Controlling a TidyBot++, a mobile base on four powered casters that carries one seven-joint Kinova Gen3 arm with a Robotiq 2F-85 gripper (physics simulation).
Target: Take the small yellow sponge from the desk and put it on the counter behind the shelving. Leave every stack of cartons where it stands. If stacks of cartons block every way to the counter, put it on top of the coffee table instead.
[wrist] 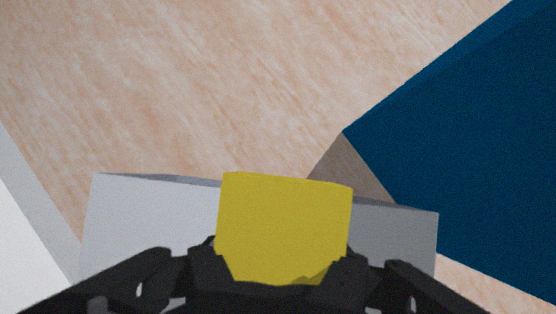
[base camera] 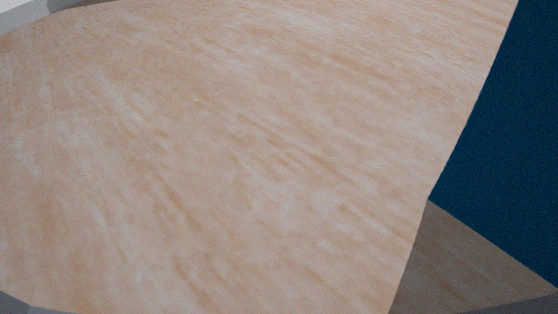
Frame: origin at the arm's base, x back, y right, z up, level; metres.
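Seen in the pictures: gripper, fingertip midpoint: [wrist: 277, 245].
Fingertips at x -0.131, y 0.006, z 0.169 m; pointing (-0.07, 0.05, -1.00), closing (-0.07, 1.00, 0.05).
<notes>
A point is followed by its place in that frame.
The small yellow sponge [wrist: 284, 225] @[x -0.153, y 0.005, z 0.215 m] is held in my gripper [wrist: 277, 245] @[x -0.131, y 0.006, z 0.169 m] in the wrist view. The black fingers press on its two sides, and its far end sticks out beyond them. The wrist view looks down, with the sponge above a light grey box-shaped body, which looks like my own base. The sponge and gripper do not show in the base camera view. The counter, the coffee table, the desk and the cartons cannot be made out in either view.
A large dark blue panel [base camera: 510, 140] @[x -0.300, y 0.237, z -0.244 m] [wrist: 465, 145] @[x -0.255, y 0.282, z -0.009 m] stands close on the right; whether it is the shelving I cannot tell. Pale wood-patterned floor [base camera: 225, 150] @[x -0.443, y -0.094, z -0.396 m] [wrist: 175, 90] @[x -0.400, y -0.315, z -0.397 m] lies beside it. A white wall [wrist: 22, 255] @[x 0.076, y -0.549, z -0.245 m] with a grey skirting [wrist: 37, 200] @[x -0.031, y -0.634, z -0.353 m] runs along the left.
</notes>
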